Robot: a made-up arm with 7 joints.
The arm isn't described. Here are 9 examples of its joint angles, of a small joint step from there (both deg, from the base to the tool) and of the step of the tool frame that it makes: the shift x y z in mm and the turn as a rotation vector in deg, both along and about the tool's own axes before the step.
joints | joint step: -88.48 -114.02 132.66 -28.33 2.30 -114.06 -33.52 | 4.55 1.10 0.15 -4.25 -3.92 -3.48 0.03
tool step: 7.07 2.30 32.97 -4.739 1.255 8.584
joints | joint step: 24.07 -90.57 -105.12 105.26 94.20 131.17 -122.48 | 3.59 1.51 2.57 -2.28 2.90 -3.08 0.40
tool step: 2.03 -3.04 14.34 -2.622 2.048 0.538
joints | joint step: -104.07 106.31 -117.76 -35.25 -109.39 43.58 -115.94 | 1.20 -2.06 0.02 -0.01 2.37 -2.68 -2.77
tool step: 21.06 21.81 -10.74 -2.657 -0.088 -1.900
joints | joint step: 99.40 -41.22 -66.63 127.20 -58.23 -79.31 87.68 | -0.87 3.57 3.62 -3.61 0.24 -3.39 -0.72
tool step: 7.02 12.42 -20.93 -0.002 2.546 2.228
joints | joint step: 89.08 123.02 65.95 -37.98 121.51 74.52 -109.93 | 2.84 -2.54 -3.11 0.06 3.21 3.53 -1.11
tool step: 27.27 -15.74 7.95 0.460 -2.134 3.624
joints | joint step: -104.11 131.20 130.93 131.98 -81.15 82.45 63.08 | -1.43 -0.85 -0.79 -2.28 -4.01 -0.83 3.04
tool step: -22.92 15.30 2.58 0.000 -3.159 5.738
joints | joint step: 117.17 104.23 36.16 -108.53 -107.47 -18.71 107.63 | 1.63 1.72 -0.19 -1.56 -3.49 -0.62 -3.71
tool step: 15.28 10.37 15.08 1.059 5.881 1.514
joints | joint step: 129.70 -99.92 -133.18 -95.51 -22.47 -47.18 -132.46 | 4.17 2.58 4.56 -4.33 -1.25 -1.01 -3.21
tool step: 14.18 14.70 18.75 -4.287 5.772 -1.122
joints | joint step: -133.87 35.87 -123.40 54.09 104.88 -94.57 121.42 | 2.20 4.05 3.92 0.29 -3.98 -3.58 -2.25
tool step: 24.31 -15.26 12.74 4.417 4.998 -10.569
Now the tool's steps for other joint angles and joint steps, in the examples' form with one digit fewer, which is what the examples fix.
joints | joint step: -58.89 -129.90 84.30 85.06 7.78 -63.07 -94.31 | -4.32 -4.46 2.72 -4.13 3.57 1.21 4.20
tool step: 34.3 49.1 11.7 0.58 -1.49 -8.21
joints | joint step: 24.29 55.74 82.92 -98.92 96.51 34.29 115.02 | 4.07 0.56 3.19 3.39 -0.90 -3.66 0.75
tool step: -16.8 46.0 -20.2 -0.83 -0.61 4.83
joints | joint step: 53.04 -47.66 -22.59 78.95 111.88 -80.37 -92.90 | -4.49 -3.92 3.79 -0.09 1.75 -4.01 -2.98
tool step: 6.4 53.4 -41.3 -11.45 0.39 -5.56
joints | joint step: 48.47 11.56 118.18 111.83 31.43 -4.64 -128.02 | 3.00 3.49 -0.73 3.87 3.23 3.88 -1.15
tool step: -4.1 -24.3 5.5 5.20 -5.93 4.09
